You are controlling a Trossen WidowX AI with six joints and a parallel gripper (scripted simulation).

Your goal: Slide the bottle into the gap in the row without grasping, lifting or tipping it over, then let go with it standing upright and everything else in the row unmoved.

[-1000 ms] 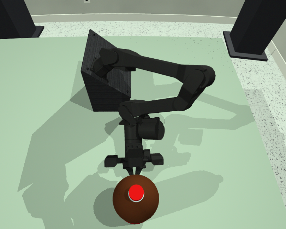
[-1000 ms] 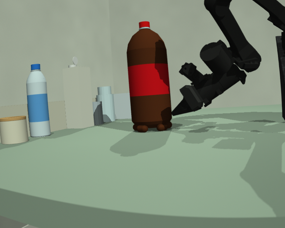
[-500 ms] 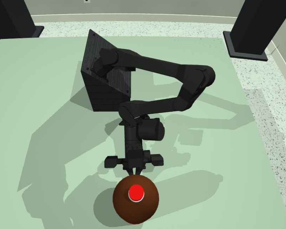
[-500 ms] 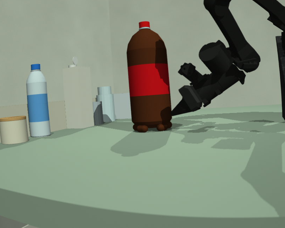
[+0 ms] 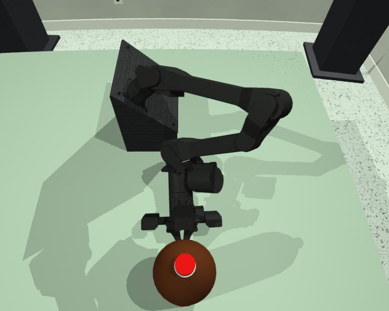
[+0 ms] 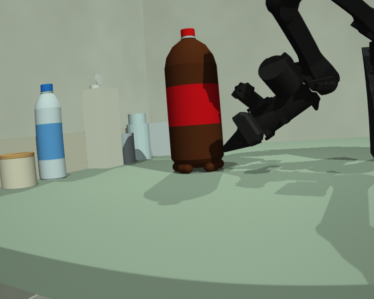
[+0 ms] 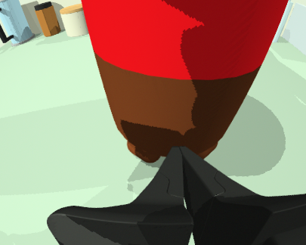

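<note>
My gripper is now 9 cm short of the brown cola bottle, 1 cm to the right of it and 9 cm below it. From my hand the other things lie so: cream canister (37 cm ahead, 27 cm to the left, 2 cm below); then grey cup (41 cm ahead, 14 cm to the right, 4 cm below); then blue-labelled water bottle (39 cm ahead, 16 cm to the left, 5 cm above).
</note>
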